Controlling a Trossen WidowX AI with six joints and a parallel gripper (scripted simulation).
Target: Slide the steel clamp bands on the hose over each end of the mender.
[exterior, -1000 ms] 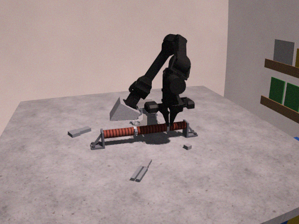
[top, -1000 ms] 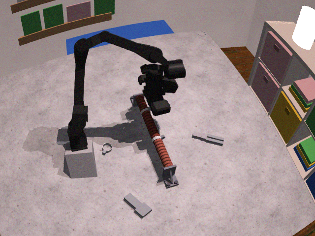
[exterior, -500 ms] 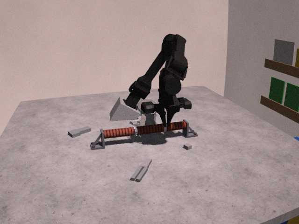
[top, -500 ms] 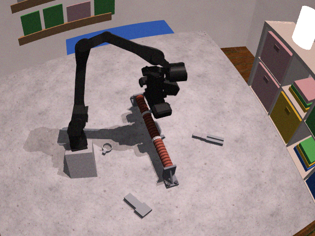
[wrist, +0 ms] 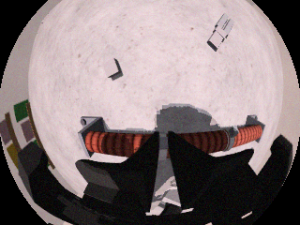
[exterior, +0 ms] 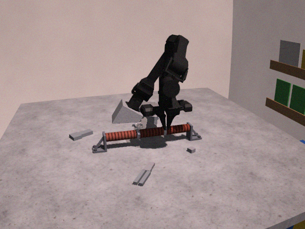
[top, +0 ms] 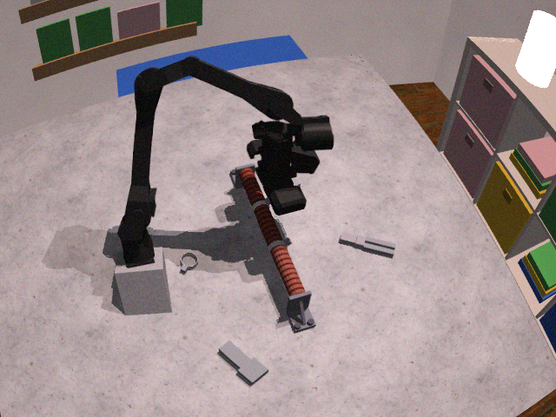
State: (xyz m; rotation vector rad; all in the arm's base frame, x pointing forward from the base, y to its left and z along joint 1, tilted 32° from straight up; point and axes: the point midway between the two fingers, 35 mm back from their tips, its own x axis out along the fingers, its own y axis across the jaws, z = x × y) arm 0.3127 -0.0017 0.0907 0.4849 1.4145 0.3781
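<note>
Now: hand 80 mm short of the small grey block, 70 mm to the right of it and 90 mm above it.
</note>
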